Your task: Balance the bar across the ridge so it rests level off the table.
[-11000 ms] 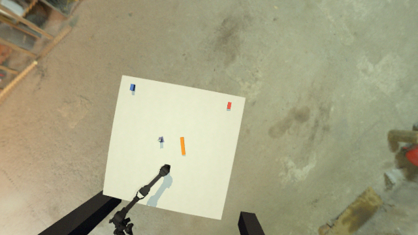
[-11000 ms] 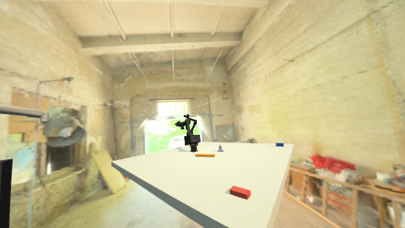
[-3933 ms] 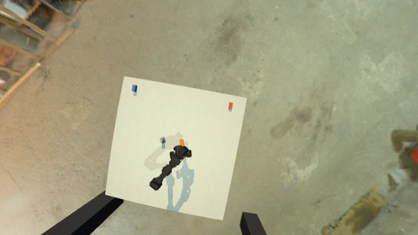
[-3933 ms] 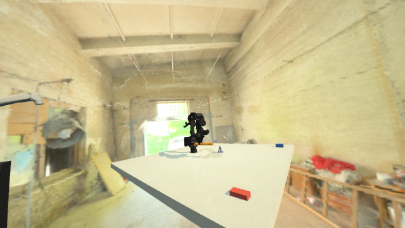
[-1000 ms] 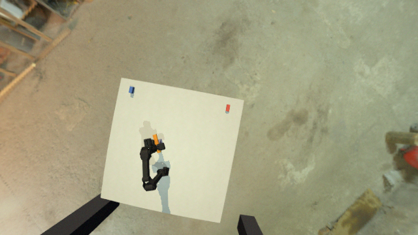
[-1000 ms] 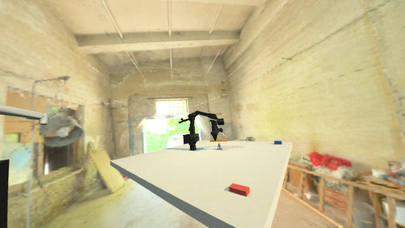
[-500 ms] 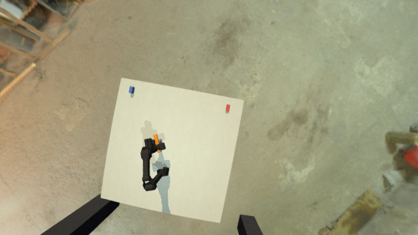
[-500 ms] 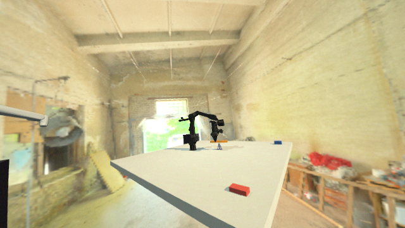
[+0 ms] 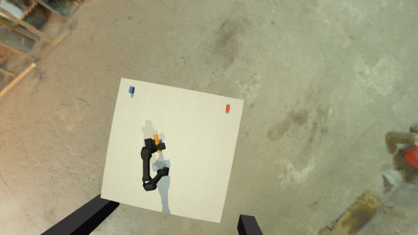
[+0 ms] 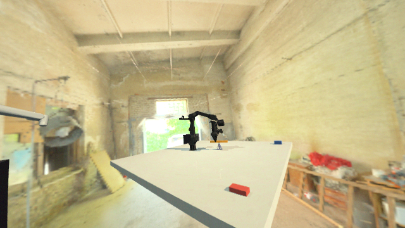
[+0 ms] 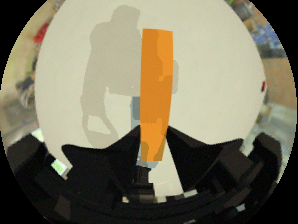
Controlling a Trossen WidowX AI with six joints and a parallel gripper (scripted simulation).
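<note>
Right now my gripper tip is 3 cm short of the orange bar and 1 cm to the right of it. Also, from my gripper tip: red block: 49 cm ahead, 59 cm to the right, 7 cm below; then blue block: 49 cm ahead, 41 cm to the left, 6 cm below.
</note>
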